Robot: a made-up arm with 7 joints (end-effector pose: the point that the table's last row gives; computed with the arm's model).
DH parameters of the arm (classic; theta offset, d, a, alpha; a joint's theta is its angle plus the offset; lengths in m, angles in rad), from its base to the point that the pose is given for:
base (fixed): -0.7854 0 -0.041 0
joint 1: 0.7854 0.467 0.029 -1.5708
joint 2: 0 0.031 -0.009 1.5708
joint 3: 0 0.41 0.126 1.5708
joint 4: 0 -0.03 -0.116 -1.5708
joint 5: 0 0.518 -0.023 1.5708
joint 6: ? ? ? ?
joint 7: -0.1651 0 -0.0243 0
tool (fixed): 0.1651 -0.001 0 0
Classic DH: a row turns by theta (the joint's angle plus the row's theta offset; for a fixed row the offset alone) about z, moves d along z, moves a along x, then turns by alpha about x.
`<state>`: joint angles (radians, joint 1 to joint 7).
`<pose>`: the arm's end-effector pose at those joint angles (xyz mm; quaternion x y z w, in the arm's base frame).
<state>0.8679 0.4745 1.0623 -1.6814 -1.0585 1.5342 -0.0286</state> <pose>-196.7 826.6 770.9 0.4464 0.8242 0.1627 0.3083</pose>
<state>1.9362 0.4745 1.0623 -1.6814 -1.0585 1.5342 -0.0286</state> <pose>-808.8 266.2 770.9 -0.0354 0.9366 0.2970 0.1825</pose>
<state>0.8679 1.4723 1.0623 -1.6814 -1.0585 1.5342 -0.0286</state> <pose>-171.0 856.9 235.8 0.3298 0.8784 -0.2961 0.1787</pose>
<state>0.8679 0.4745 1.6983 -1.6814 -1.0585 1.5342 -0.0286</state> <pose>-478.1 575.0 963.0 0.2410 0.9256 0.2677 0.1165</pose>
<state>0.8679 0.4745 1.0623 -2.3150 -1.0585 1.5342 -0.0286</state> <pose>-273.2 652.6 482.0 0.2237 0.8562 0.0073 0.4656</pose>
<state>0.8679 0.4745 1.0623 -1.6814 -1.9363 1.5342 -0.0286</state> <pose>-209.9 815.4 758.3 0.2880 0.6663 0.4965 0.4760</pose>
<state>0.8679 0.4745 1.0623 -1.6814 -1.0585 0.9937 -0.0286</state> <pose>-188.9 824.5 763.8 0.4760 0.7132 0.0314 0.5136</pose>
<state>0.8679 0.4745 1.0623 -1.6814 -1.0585 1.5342 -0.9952</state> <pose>-190.8 847.9 775.7 0.0123 0.9372 0.0008 0.3486</pose>
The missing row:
joint 6: 0 0.005 0.044 1.5708
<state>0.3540 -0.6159 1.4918 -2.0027 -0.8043 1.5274 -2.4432</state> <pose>-410.1 684.2 716.9 -0.4002 0.6242 -0.3864 0.5486</pose>
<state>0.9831 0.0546 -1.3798 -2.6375 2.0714 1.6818 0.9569</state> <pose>406.8 -126.3 450.5 -0.0615 0.6748 0.4089 0.6113</pose>
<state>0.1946 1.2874 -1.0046 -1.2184 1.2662 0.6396 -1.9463</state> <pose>828.3 -276.2 314.1 -0.6532 -0.4338 0.0173 0.6203</pose>
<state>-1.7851 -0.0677 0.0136 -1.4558 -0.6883 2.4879 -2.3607</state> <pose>-62.9 -608.5 1167.3 0.7326 0.3491 -0.5112 0.2829</pose>
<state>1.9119 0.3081 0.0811 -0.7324 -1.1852 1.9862 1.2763</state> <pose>-381.0 618.1 1200.3 -0.7112 -0.2253 -0.5240 0.4109</pose>
